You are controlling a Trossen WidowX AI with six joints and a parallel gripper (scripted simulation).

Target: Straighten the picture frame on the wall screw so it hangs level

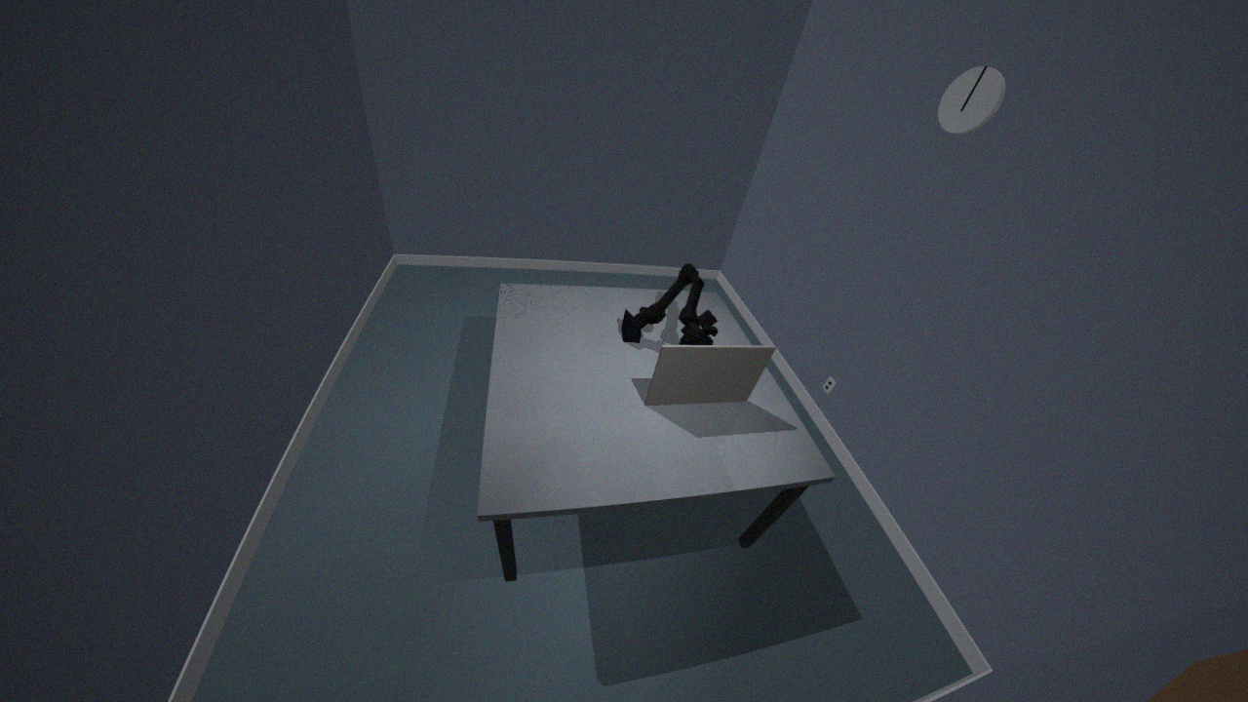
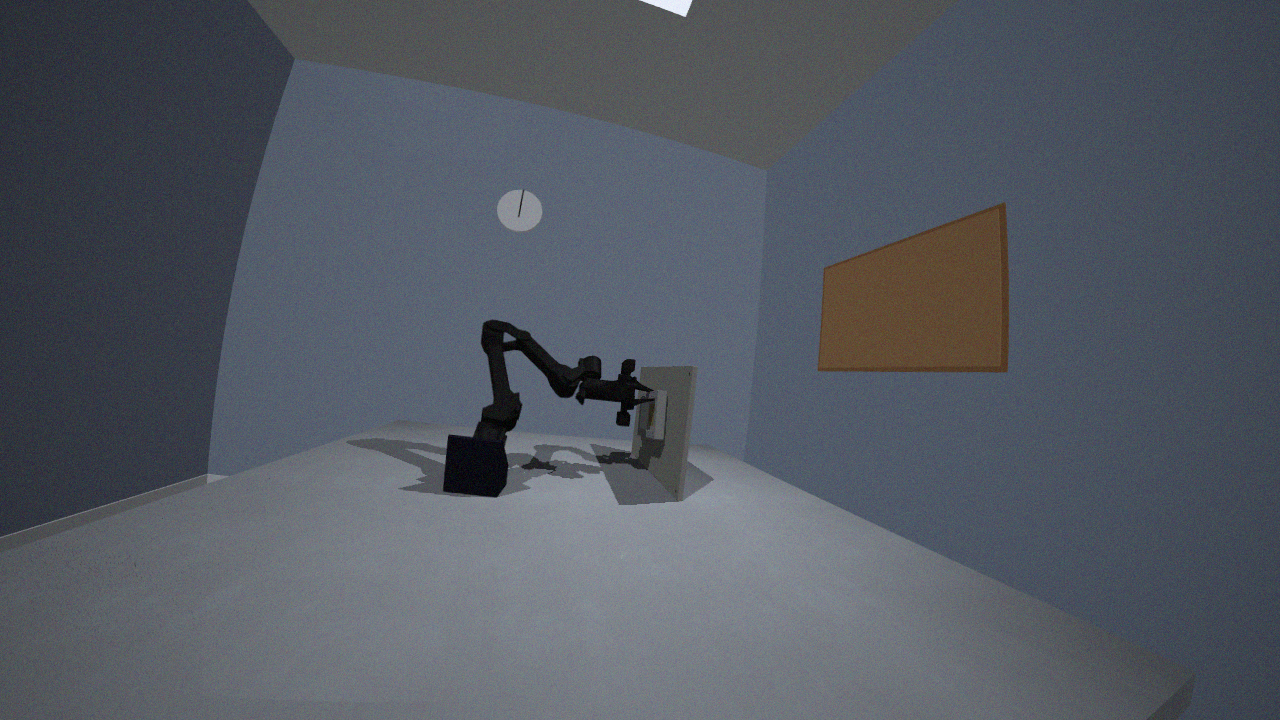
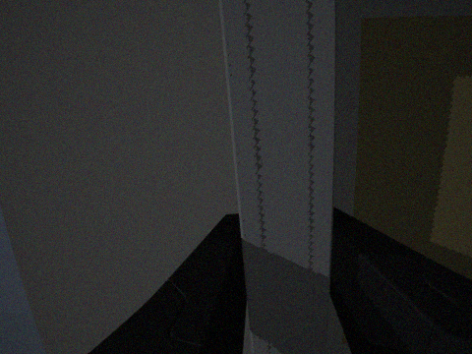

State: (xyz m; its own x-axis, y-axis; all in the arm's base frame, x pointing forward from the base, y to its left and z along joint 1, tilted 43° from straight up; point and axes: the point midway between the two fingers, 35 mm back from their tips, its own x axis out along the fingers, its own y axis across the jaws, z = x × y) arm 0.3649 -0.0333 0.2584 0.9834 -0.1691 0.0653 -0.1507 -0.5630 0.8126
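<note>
My gripper tip is now 50 mm above the picture frame. Also, from my gripper tip: wall panel (70 mm below, 20 mm to the left, 20 mm ahead).
</note>
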